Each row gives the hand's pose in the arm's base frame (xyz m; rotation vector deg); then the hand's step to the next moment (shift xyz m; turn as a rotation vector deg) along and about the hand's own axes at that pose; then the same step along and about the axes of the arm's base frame.
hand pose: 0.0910 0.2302 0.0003 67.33 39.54 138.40
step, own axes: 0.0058 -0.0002 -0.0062 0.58 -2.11 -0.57
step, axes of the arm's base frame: -0.0084 0.0015 0.0002 -0.57 1.86 -1.15
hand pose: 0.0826 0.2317 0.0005 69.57 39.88 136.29
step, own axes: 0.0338 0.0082 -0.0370 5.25 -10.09 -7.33
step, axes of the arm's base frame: -0.0502 0.0020 0.0077 -7.88 9.06 -6.23
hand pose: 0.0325 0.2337 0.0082 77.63 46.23 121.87
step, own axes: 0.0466 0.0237 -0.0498 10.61 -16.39 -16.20
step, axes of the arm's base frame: -0.0658 0.0038 0.0294 -17.55 15.19 -10.24
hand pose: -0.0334 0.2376 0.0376 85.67 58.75 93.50
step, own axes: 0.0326 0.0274 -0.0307 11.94 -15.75 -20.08
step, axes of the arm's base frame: -0.0332 0.0135 0.0384 -21.53 15.69 -9.17
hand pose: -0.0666 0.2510 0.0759 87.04 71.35 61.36
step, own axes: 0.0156 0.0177 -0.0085 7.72 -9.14 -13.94
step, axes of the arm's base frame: -0.0020 0.0142 0.0206 -14.59 10.12 -4.69
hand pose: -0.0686 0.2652 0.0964 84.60 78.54 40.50
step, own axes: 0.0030 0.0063 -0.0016 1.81 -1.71 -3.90
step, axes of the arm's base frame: 0.0017 0.0039 0.0057 -3.81 2.58 -0.47
